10 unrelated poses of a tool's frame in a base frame.
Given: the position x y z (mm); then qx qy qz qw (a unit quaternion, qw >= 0).
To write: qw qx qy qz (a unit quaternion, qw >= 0); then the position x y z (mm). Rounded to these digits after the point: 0 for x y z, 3 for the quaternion.
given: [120 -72 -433 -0.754 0.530 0.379 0.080]
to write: [0.080 -0.754 0.530 0.379 120 -72 -433]
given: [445 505 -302 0.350 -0.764 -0.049 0.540]
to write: [0.540 0.350 -0.764 -0.049 445 505 -302]
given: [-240 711 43 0.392 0.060 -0.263 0.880]
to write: [0.880 0.392 0.060 -0.263 -240 711 43]
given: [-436 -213 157 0.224 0.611 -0.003 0.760]
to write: [0.760 0.224 0.611 -0.003 -436 -213 157]
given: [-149 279 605 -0.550 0.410 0.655 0.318]
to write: [0.318 -0.550 0.410 0.655 -149 279 605]
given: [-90 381 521 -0.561 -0.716 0.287 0.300]
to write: [0.300 -0.561 -0.716 0.287 -90 381 521]
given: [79 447 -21 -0.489 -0.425 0.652 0.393]
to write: [0.393 -0.489 -0.425 0.652 79 447 -21]
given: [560 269 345 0.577 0.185 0.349 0.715]
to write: [0.715 0.577 0.185 0.349 560 269 345]
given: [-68 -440 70 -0.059 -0.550 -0.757 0.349]
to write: [0.349 -0.059 -0.550 -0.757 -68 -440 70]
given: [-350 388 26 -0.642 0.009 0.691 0.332]
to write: [0.332 -0.642 0.009 0.691 -350 388 26]
